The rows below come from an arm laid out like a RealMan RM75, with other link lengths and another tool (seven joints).
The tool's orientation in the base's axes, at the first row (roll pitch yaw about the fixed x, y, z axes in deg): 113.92 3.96 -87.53
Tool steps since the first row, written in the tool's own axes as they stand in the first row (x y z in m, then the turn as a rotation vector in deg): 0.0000 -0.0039 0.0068 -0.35 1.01 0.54; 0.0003 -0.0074 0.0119 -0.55 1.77 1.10; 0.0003 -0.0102 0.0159 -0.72 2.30 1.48; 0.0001 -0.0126 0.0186 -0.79 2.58 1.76; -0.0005 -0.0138 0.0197 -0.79 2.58 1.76; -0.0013 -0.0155 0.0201 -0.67 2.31 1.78; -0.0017 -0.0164 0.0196 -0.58 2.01 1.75; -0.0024 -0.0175 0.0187 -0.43 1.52 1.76; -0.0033 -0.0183 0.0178 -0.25 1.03 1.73; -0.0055 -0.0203 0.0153 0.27 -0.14 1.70; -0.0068 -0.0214 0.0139 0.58 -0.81 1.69; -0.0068 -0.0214 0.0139 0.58 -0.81 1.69
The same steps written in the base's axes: -0.0046 0.0002 -0.0063 -0.92 0.26 0.73; -0.0079 0.0002 -0.0116 -1.74 0.39 1.21; -0.0104 0.0003 -0.0158 -2.31 0.52 1.55; -0.0119 0.0007 -0.0190 -2.68 0.56 1.70; -0.0125 0.0014 -0.0205 -2.68 0.56 1.70; -0.0122 0.0023 -0.0222 -2.59 0.46 1.43; -0.0114 0.0028 -0.0228 -2.43 0.40 1.17; -0.0102 0.0036 -0.0234 -2.24 0.29 0.70; -0.0091 0.0046 -0.0237 -2.01 0.15 0.26; -0.0061 0.0069 -0.0243 -1.49 -0.28 -0.83; -0.0044 0.0083 -0.0247 -1.19 -0.53 -1.46; -0.0044 0.0083 -0.0247 -1.19 -0.53 -1.46
